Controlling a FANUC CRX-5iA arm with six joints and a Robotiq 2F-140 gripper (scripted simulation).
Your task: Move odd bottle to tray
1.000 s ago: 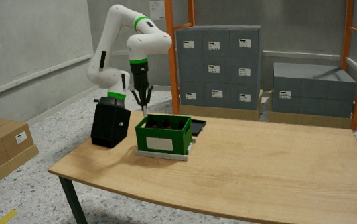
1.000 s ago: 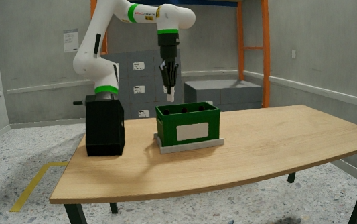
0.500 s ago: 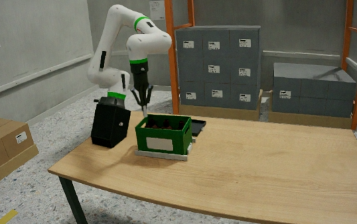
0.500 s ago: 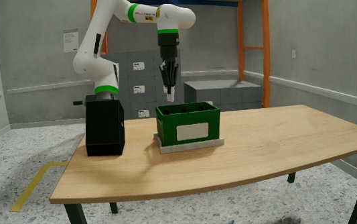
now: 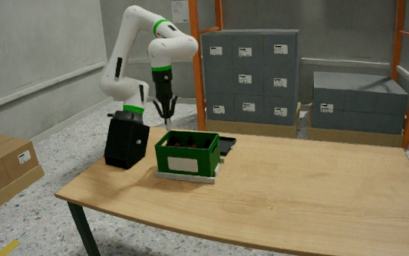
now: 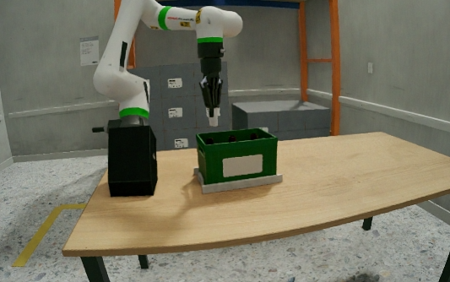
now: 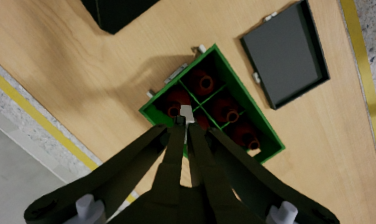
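The brown bottle is 2 cm behind my hand, 6 cm to the left of it and 17 cm below it. From my hand the other things lie so: green crate 8 cm ahead, 3 cm to the left, 17 cm below; then dark tray 6 cm ahead, 32 cm to the left, 25 cm below.
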